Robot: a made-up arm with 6 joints.
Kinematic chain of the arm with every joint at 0, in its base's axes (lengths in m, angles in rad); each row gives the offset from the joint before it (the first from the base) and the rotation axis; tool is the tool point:
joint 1: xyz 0 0 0.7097 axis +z
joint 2: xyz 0.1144 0 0 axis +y
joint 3: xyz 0 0 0.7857 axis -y
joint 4: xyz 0 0 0.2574 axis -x
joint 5: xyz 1.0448 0 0 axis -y
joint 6: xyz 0.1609 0 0 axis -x
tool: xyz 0 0 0
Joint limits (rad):
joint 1: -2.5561..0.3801
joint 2: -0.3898..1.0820
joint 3: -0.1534..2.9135
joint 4: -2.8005..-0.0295
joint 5: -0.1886..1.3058
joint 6: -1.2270..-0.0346
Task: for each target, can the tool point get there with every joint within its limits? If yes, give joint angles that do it. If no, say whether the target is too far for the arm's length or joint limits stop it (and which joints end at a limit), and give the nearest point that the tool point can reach.
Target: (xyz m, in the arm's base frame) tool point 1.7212 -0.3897 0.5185
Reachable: yes | joints -0.2067 0.9091 0.1163 -1.4496 0.1772 -0.2727
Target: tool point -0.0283 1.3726 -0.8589
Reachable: no: joint limits stop it (at a limit: joint 2, joint 3, joint 4) | nearest point -0.0245 1.1907 0.8543 | short by 1.723 m
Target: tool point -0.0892 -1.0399 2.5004
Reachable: yes | joints -1.6341 0.4638 1.3338 -1.4532 0.1458 -0.5004
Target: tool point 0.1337 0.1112 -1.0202
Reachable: no: joint limits stop it (at a limit: joint 1, joint 2, joint 3, joint 4) | nearest point 1.2165 0.4342 0.0641 | short by 1.566 m
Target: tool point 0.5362 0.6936 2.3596
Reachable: yes | joints -2.2725 -0.1582 1.9331 -0.5696 0.4562 -0.5152
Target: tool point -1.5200 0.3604 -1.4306
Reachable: no: too far | nearest point -1.1915 -0.6798 0.0473 | short by 1.837 m
